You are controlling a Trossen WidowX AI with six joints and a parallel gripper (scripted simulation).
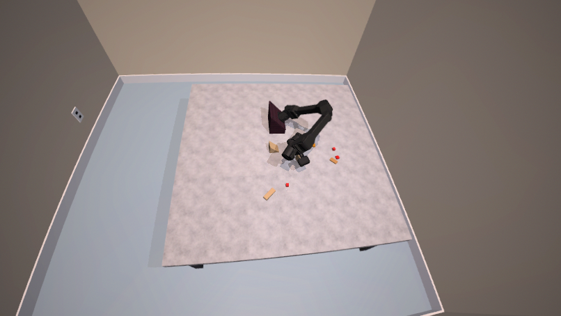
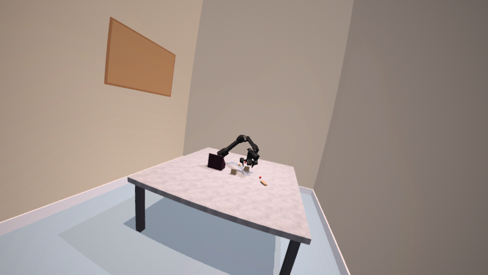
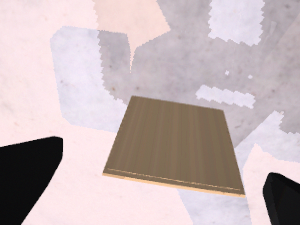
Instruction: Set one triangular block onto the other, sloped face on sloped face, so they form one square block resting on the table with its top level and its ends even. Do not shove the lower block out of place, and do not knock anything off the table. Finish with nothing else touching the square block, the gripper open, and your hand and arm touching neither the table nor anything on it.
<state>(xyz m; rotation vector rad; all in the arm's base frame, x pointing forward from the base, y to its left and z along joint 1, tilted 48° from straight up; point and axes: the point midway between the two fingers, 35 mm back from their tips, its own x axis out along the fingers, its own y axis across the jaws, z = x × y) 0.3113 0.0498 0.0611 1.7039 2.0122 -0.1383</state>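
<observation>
My gripper tip is 10 mm past the tan triangular block, 10 mm to the right of it and 30 mm above it.
</observation>
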